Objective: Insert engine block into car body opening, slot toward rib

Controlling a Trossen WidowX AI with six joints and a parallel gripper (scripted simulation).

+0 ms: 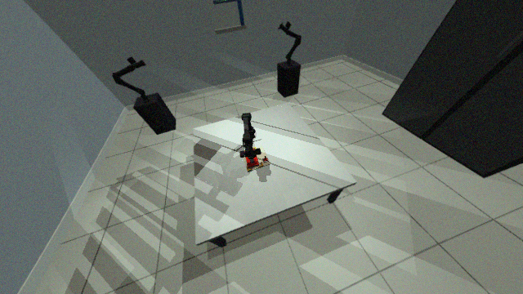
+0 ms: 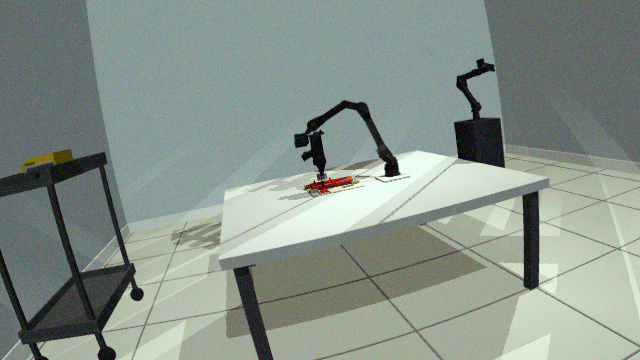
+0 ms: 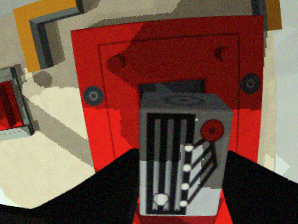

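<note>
Now: the grey engine block 1 cm below my gripper tip.
</note>
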